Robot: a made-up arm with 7 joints.
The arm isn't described. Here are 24 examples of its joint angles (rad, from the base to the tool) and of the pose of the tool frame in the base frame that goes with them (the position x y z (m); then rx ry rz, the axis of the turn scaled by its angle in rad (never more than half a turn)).
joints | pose
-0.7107 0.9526 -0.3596 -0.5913 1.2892 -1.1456 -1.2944 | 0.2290 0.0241 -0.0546 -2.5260 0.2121 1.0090
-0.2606 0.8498 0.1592 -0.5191 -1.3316 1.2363 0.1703 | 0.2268 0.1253 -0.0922 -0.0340 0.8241 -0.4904
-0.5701 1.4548 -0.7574 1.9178 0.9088 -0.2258 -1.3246 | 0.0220 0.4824 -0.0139 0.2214 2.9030 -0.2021
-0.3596 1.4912 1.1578 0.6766 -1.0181 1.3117 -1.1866 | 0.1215 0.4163 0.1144 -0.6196 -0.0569 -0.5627
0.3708 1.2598 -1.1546 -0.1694 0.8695 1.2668 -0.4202 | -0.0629 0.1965 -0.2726 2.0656 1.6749 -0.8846
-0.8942 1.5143 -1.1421 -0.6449 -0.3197 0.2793 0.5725 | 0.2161 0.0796 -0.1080 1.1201 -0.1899 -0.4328
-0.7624 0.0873 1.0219 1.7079 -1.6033 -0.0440 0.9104 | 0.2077 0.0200 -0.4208 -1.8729 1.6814 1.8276
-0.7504 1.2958 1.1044 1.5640 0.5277 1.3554 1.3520 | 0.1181 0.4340 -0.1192 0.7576 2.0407 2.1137
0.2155 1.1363 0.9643 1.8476 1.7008 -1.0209 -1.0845 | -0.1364 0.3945 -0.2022 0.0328 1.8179 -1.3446
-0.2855 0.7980 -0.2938 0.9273 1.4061 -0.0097 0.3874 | 0.1752 0.2959 -0.3249 2.2505 0.4499 -0.4981
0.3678 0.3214 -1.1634 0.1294 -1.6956 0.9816 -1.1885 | -0.1226 -0.0966 -0.3118 2.5759 -1.2096 1.0278
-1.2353 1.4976 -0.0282 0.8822 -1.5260 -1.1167 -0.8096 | 0.1998 0.3762 0.1699 0.5776 -1.6852 0.1407
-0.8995 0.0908 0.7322 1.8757 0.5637 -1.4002 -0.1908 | 0.2502 -0.0010 -0.3579 -0.1165 -0.2070 -0.3016
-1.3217 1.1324 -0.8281 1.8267 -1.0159 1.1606 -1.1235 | 0.2237 0.3963 -0.0791 -1.0060 0.8959 0.2240
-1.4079 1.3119 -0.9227 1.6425 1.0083 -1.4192 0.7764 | 0.2457 0.3909 -0.0097 1.6913 -0.2687 -0.3414
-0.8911 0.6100 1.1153 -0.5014 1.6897 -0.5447 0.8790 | 0.1524 0.2412 0.0844 1.9882 -1.4573 1.8887
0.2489 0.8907 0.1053 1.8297 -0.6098 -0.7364 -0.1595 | -0.1831 0.3869 -0.2110 0.7005 1.1412 0.9144
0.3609 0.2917 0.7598 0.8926 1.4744 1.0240 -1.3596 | -0.1626 0.2714 -0.3303 -0.4510 2.7598 0.3163
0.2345 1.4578 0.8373 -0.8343 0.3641 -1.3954 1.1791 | 0.1292 0.1082 0.0411 0.3537 -2.0668 -0.9594
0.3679 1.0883 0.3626 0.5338 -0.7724 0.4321 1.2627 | 0.0627 0.4065 -0.1853 0.9532 0.7831 1.8687
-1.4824 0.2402 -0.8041 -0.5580 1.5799 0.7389 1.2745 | 0.1676 -0.1508 0.0866 -0.1752 -2.1302 1.5294
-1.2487 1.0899 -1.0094 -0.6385 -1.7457 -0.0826 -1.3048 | 0.2362 -0.0356 -0.0162 -0.4702 -0.1853 -2.5941
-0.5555 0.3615 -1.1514 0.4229 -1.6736 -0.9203 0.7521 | 0.2156 -0.0487 -0.3320 -0.7711 0.4711 0.5696
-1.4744 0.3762 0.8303 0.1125 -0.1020 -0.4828 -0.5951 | 0.3001 0.1963 0.1338 0.2361 -1.6114 0.1218
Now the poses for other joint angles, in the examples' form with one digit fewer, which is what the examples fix.
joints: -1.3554 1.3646 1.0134 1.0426 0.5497 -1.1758 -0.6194
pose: 0.153 0.405 0.151 1.412 -0.944 0.536
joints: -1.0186 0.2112 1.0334 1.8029 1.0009 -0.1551 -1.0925
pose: 0.307 0.033 -0.352 -0.321 0.799 -1.217
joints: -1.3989 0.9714 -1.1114 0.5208 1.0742 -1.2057 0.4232
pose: 0.386 0.090 -0.075 1.737 -1.154 -1.521
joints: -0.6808 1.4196 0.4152 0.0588 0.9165 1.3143 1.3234
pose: 0.200 0.289 0.157 -1.194 0.550 -2.541
